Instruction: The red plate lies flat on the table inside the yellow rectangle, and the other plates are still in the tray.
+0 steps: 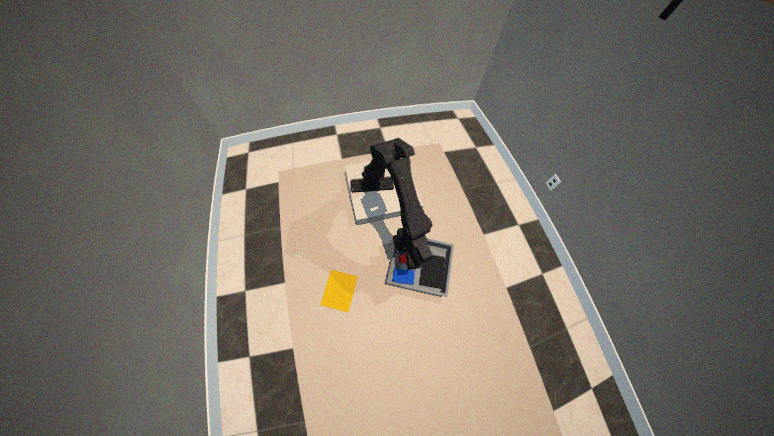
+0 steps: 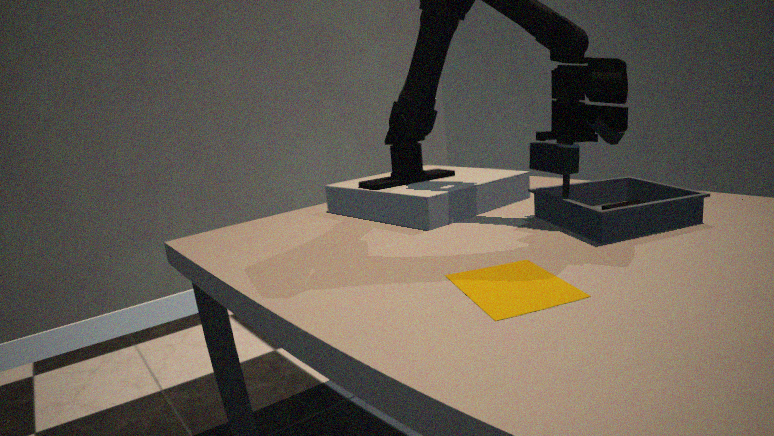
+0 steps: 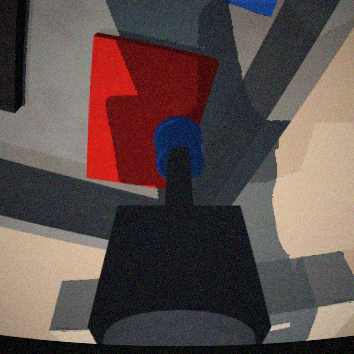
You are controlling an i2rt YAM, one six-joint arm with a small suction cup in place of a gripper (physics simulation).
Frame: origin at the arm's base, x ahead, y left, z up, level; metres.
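Seen in the pictures: hand at its tool point: (image 2: 564,217) (image 3: 178,133); arm's base at its link origin: (image 1: 371,185) (image 2: 408,181).
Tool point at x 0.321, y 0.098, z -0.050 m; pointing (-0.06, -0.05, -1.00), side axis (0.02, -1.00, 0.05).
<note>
Pixels of each thing's top centre, then the offset from my tool point to it. "spot": a spot on its surface instead.
- red plate at its top centre: (image 3: 142,126) (image 1: 406,252) dy +0.021, dx +0.008, dz +0.005 m
- dark grey tray at its top centre: (image 2: 617,190) (image 1: 422,262) dy +0.071, dx +0.070, dz +0.043 m
- blue plate at its top centre: (image 1: 403,276) dy -0.006, dx +0.108, dz +0.005 m
- black plate at its top centre: (image 1: 432,270) dy +0.119, dx +0.099, dz +0.006 m
- yellow rectangle at a spot on its surface: (image 2: 517,288) (image 1: 338,292) spot: dy -0.278, dx +0.147, dz -0.007 m
The red plate (image 3: 105,105) (image 1: 403,258) lies flat in the dark grey tray (image 1: 445,271) (image 2: 649,216) (image 3: 53,197). A blue plate (image 1: 403,276) (image 3: 253,5) lies beside it in the same tray, and a black plate (image 1: 433,272) (image 3: 10,53) lies on the other side. My suction cup (image 3: 178,145) (image 2: 565,189) reaches down into the tray and sits on the red plate near its right corner. The plate stays low in the tray. The yellow rectangle (image 1: 338,291) (image 2: 517,288) is bare, to the left of the tray.
The arm's grey base block (image 2: 427,203) (image 1: 364,214) stands behind the tray. The tray's walls (image 2: 595,227) rise around the plates. The table edge (image 2: 259,309) runs along the near left side.
</note>
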